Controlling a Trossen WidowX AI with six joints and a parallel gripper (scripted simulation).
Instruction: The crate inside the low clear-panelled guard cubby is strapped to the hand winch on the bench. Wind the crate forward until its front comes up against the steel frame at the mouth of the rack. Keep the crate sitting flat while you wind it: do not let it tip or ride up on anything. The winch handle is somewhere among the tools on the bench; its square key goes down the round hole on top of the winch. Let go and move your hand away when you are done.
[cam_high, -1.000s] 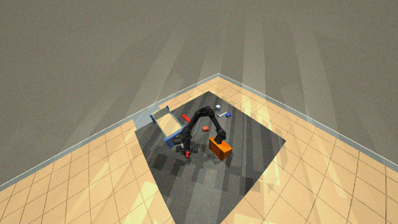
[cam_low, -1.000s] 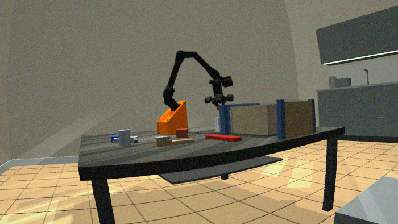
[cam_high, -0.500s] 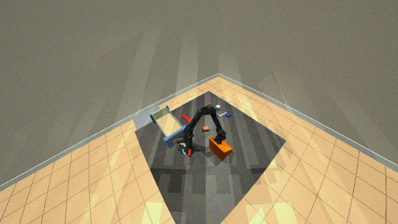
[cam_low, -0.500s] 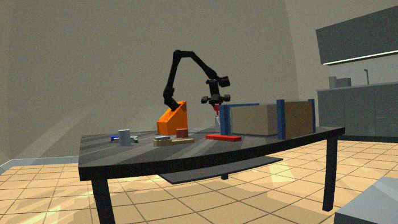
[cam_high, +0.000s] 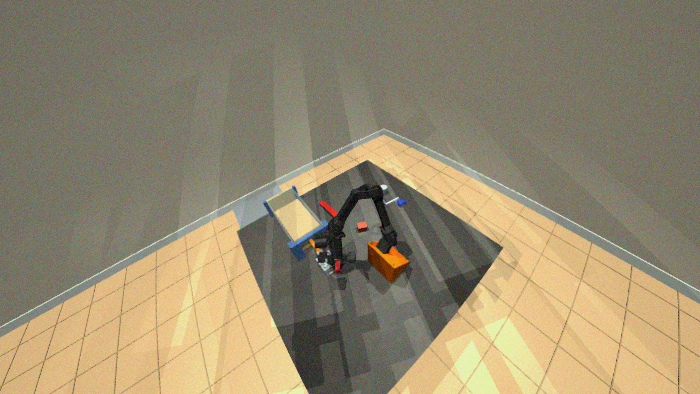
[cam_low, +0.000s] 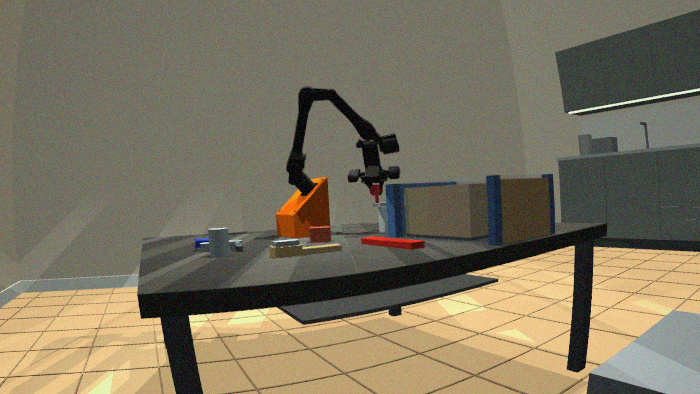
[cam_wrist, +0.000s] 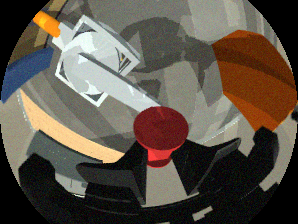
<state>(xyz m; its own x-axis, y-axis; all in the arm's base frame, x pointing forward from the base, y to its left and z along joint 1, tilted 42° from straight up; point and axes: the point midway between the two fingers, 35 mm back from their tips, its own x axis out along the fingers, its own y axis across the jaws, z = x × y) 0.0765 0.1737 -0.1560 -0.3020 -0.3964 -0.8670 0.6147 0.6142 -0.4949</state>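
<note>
The grey winch is 9 cm ahead of my gripper tip and 10 cm below it. The rest, counted from my gripper tip: wooden-handled tool: 46 cm ahead, 46 cm to the right, 11 cm below; then clear-panelled cubby: 51 cm ahead, 2 cm to the left, 2 cm below; then flat red bar: 48 cm ahead, 23 cm to the right, 12 cm below.
</note>
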